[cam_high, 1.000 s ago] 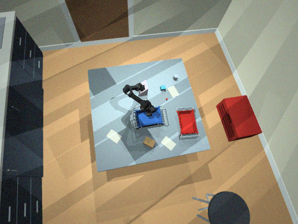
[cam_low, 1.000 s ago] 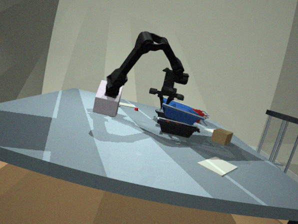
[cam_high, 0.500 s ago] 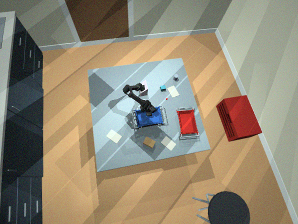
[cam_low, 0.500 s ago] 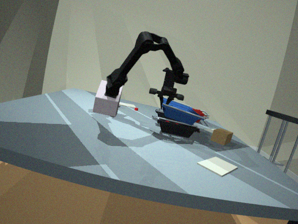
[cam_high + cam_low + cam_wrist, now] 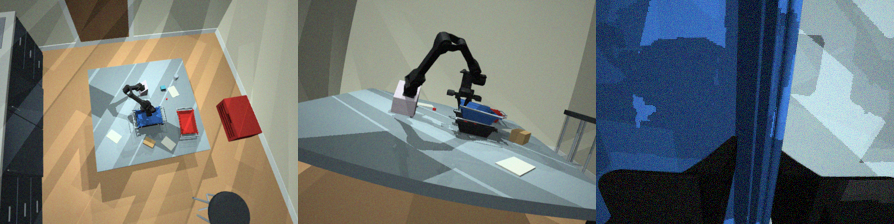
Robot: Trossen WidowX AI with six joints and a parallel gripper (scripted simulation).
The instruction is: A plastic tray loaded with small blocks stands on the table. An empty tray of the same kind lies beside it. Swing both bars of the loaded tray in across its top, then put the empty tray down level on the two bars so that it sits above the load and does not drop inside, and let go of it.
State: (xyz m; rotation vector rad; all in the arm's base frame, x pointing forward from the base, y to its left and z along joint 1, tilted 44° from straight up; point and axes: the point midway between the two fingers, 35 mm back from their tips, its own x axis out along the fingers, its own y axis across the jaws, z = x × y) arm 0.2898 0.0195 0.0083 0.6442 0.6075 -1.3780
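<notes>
Now: gripper tip 8 cm short of the blue tray and 3 cm below it. The rest, counted from my gripper tip: red cube 16 cm behind, 28 cm to the left, 8 cm below; cyan block 31 cm behind, 26 cm to the left, 6 cm below; brown box 36 cm ahead, 4 cm to the right, 5 cm below.
</notes>
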